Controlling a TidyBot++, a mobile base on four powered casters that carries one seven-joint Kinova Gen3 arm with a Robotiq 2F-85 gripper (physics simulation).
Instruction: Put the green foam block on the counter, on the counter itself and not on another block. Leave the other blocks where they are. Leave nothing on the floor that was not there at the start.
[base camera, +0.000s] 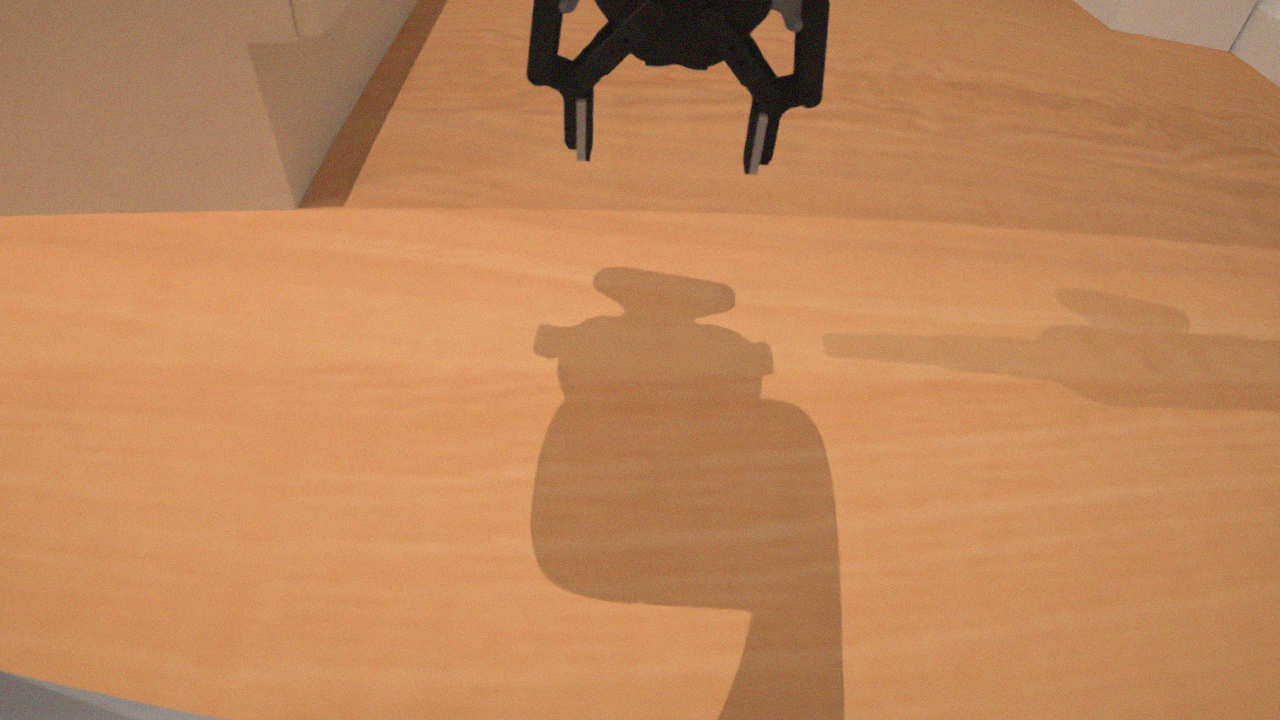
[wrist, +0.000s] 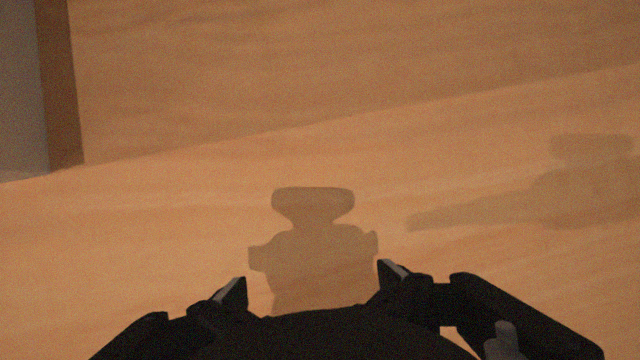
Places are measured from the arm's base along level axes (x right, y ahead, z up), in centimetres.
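Pixels of known places: gripper, between the fingertips: (base camera: 667, 159) (wrist: 313, 282).
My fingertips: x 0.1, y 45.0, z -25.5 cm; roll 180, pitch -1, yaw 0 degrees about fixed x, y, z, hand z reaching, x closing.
Behind a point stands the place of what it marks.
My gripper (base camera: 666, 166) @[x 0.1, y 45.0, z -25.5 cm] (wrist: 313, 282) @[x 0.1, y 45.0, z -25.5 cm] is open, with its two fingertips wide apart and no object between them. It hangs above a wood-grained floor (base camera: 268, 465) @[x -22.3, y 31.7, z -39.7 cm] (wrist: 125, 230) @[x -22.1, y 49.0, z -39.7 cm], at the top middle of the base camera view and at the bottom of the wrist view. The green foam block does not show in either view, and neither do the other blocks. I cannot make out the counter's top in either view.
A large beige box-like body (base camera: 134, 125) @[x -42.6, y 55.8, z -31.0 cm] (wrist: 20, 90) @[x -31.6, y 66.5, z -37.3 cm] stands on the floor at the upper left. A white piece (base camera: 1172, 19) @[x 90.0, y 132.6, z -35.8 cm] shows at the top right of the base camera view. A grey edge (base camera: 71, 702) shows at its bottom left. Arm shadows lie on the floor.
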